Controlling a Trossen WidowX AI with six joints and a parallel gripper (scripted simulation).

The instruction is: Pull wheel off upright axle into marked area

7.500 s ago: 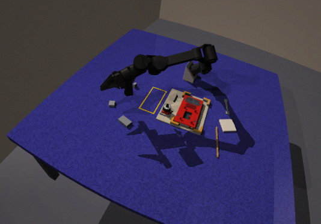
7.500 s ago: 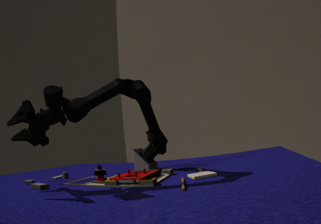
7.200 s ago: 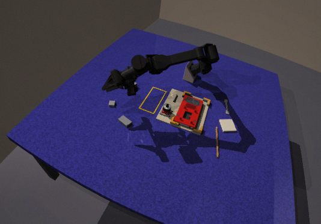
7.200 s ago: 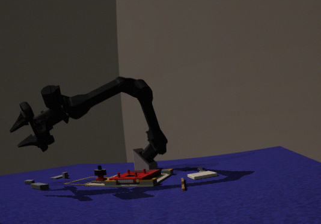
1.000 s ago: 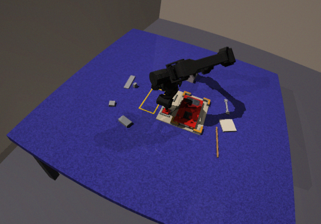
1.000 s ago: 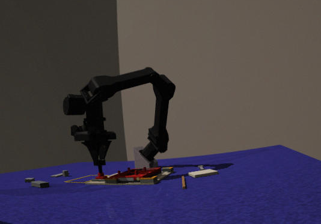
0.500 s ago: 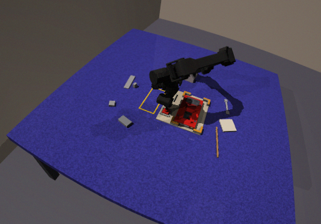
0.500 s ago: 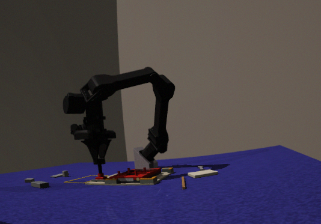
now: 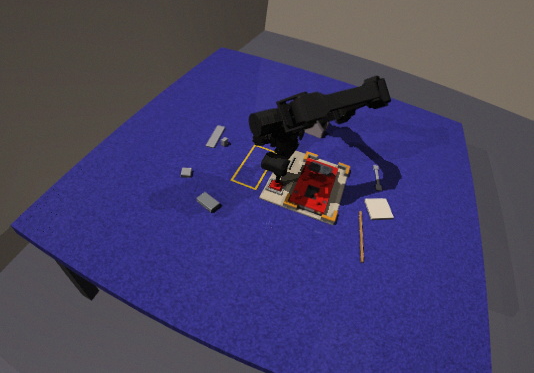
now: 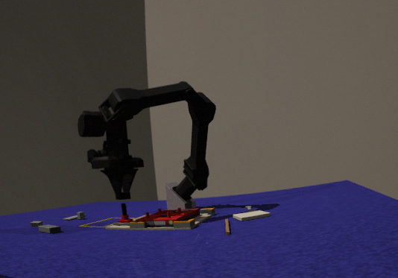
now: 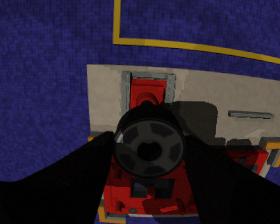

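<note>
The black axle is 50 mm below my gripper tip. From my gripper tip the other things lie so: wooden stick 50 mm ahead, 280 mm to the left, 80 mm below; dark grey wheel right at my gripper tip; white card 80 mm behind, 320 mm to the left, 80 mm below.
</note>
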